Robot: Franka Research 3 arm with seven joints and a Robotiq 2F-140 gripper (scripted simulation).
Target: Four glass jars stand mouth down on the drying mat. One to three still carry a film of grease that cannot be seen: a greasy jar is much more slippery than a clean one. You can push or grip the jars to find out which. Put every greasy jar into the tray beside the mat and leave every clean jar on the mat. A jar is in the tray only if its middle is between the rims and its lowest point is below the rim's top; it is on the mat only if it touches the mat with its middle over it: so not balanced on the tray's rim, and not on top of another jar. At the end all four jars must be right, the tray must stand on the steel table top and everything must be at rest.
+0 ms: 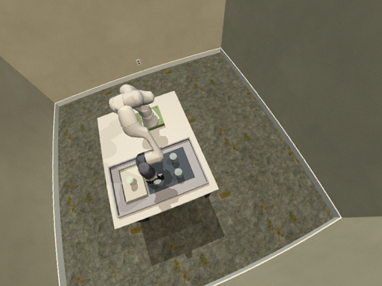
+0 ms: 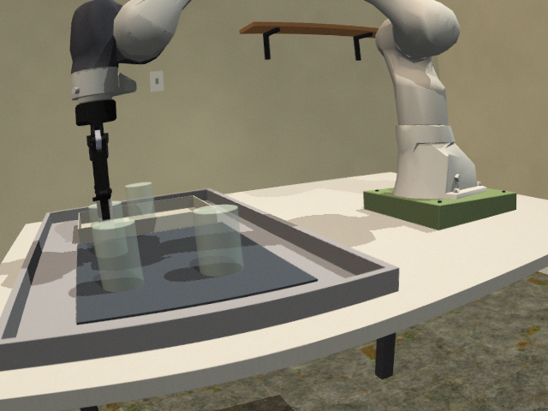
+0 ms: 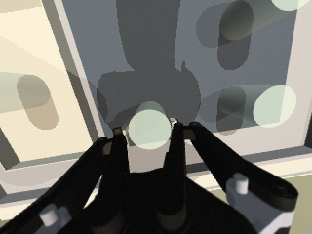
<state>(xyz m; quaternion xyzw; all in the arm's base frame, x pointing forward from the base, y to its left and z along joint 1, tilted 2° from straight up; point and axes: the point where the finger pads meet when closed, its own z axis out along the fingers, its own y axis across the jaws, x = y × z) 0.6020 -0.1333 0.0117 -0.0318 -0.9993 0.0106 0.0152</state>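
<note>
Now: the cream tray 22 cm to the right of my hand, 10 cm behind it and 6 cm below it. Also, from my hand: dark mat (10 cm to the left, 8 cm behind, 6 cm below).
</note>
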